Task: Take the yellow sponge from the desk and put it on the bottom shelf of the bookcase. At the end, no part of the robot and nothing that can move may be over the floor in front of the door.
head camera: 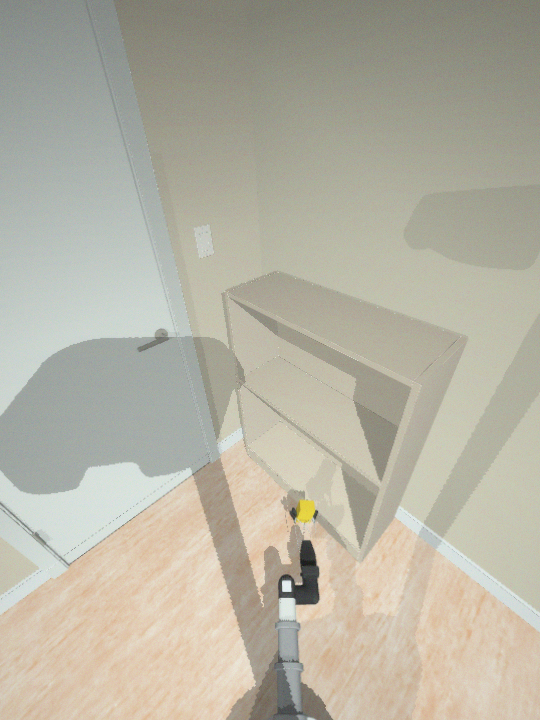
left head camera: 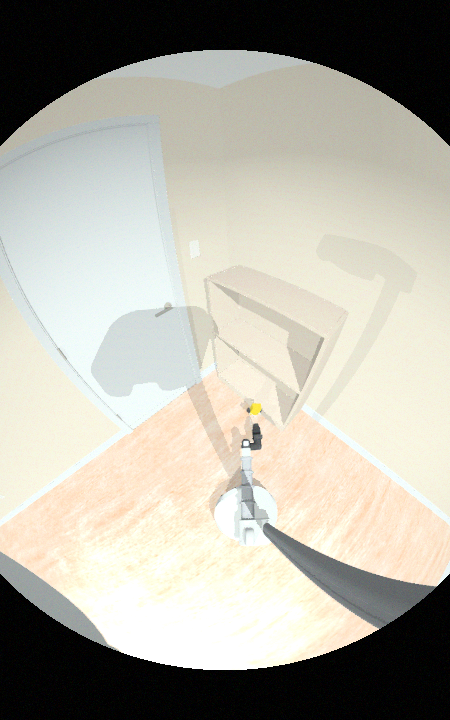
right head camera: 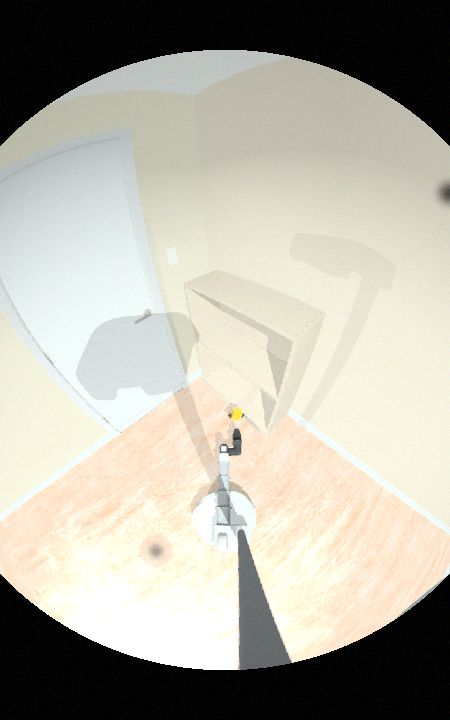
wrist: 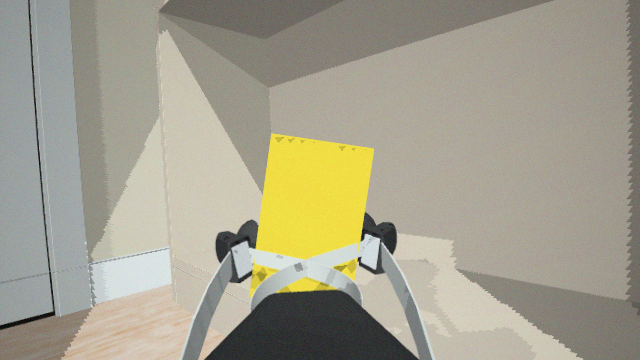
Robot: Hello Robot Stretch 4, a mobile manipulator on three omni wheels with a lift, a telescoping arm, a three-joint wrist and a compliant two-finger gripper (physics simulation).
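Frame: origin at the robot's base, x ahead, y left, z up, level; millimetres.
Seen in the pictures: gripper, fingertip midpoint: [wrist: 306,235].
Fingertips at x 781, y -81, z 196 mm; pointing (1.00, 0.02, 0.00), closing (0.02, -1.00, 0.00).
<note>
Offsets run from my fingertips to a thing's top centre. "pt": to the spot under its first point. Level surfaces: height alone.
The yellow sponge {dy -4, dx -26, dz +73 mm} [head camera: 305,510] [left head camera: 255,408] [right head camera: 237,413] [wrist: 315,200] is between the fingertips and points forward from them. My gripper [head camera: 304,515] [left head camera: 254,409] [right head camera: 236,415] [wrist: 306,235] is shut on it, in front of the open front of the bookcase [head camera: 445,378] [left head camera: 324,353] [right head camera: 300,353]. In the wrist view the bookcase's left side panel {pt dy +235, dx +478, dz +59 mm} [wrist: 200,165] and back panel [wrist: 475,150] stand behind the sponge. The bottom shelf {dz -124 mm} [head camera: 290,450] [left head camera: 241,371] [right head camera: 225,379] lies low inside. Whether the sponge is over that shelf's front edge I cannot tell. The desk does not show.
The white door [head camera: 58,232] [left head camera: 95,238] [right head camera: 68,238] [wrist: 15,150] is left of the bookcase, with floor {dz -224 mm} [head camera: 133,558] in front of it. The arm [head camera: 288,645] reaches forward from the round base [left head camera: 225,512] [right head camera: 204,517]. A wall [head camera: 499,465] stands behind and right of the bookcase.
</note>
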